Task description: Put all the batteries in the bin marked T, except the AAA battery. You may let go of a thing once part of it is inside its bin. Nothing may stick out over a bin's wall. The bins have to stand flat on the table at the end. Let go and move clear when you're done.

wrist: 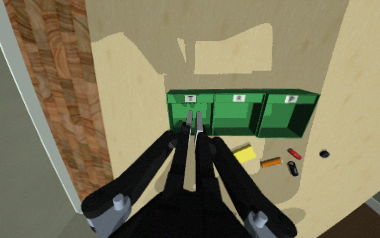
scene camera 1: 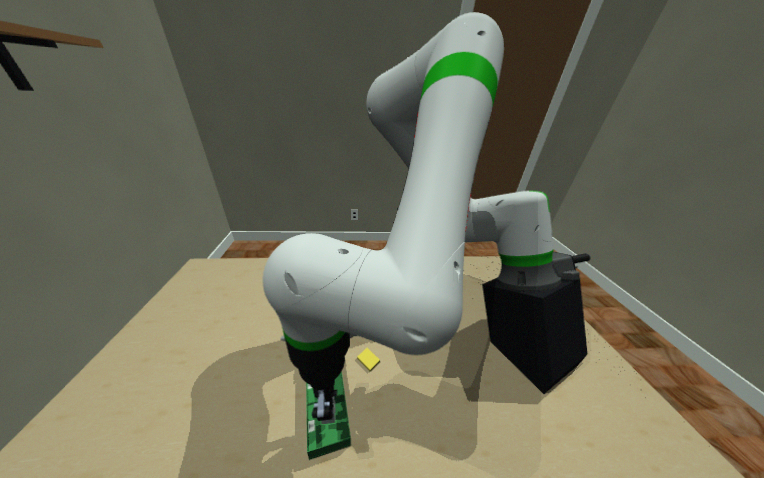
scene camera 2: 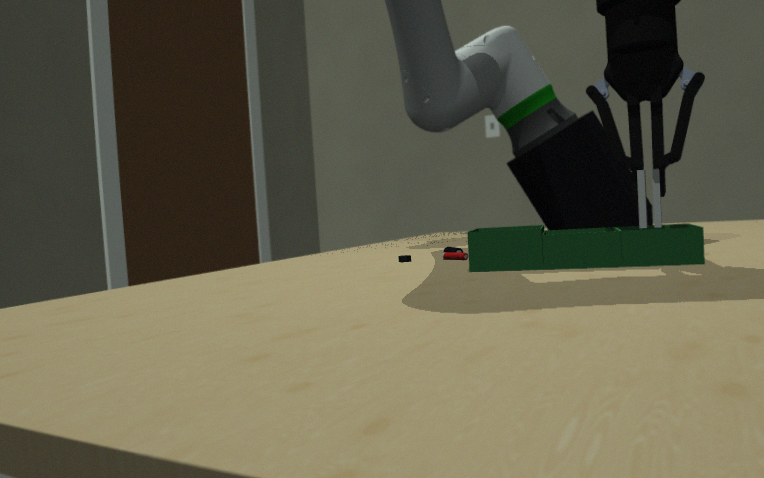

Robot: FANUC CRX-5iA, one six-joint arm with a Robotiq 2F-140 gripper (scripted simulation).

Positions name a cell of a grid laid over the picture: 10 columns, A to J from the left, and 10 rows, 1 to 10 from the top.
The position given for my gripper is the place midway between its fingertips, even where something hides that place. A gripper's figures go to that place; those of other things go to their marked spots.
Labels:
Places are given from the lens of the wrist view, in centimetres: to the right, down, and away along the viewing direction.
my gripper (wrist: F5): 1, 0, 22
row of bins (wrist: G5): 16, -1, 24

